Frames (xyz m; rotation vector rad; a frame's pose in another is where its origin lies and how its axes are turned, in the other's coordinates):
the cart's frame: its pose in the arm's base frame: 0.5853 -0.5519 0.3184 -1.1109 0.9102 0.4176
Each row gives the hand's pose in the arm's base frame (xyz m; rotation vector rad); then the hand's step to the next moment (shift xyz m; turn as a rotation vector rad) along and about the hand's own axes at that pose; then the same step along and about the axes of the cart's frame.
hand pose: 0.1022 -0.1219 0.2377 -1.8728 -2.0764 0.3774
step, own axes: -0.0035 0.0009 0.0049 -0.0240 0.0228 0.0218
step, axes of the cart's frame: 0.0040 0.0022 -0.0041 0.0355 -0.0008 -0.0175
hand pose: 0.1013 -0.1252 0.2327 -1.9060 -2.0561 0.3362
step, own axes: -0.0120 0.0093 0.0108 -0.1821 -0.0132 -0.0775
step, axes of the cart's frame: 0.0160 0.0003 -0.0096 -0.0080 -0.1347 -0.1454
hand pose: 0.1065 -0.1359 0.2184 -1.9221 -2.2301 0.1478
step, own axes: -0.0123 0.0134 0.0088 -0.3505 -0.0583 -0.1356
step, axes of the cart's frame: 0.0187 -0.0058 -0.0051 -0.0297 -0.2331 -0.2990
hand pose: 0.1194 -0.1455 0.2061 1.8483 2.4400 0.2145
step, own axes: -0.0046 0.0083 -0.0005 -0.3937 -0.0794 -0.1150
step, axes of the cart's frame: 0.0043 -0.0082 0.0020 -0.0067 -0.2340 -0.3460
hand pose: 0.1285 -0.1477 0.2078 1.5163 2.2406 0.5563
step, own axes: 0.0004 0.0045 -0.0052 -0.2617 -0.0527 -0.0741
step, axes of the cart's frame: -0.0051 -0.0039 0.0025 -0.0022 -0.1552 -0.2295
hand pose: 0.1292 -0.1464 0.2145 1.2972 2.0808 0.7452
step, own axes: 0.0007 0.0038 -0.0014 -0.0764 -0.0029 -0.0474
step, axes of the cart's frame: -0.0025 -0.0020 0.0026 -0.0283 -0.0528 -0.0671
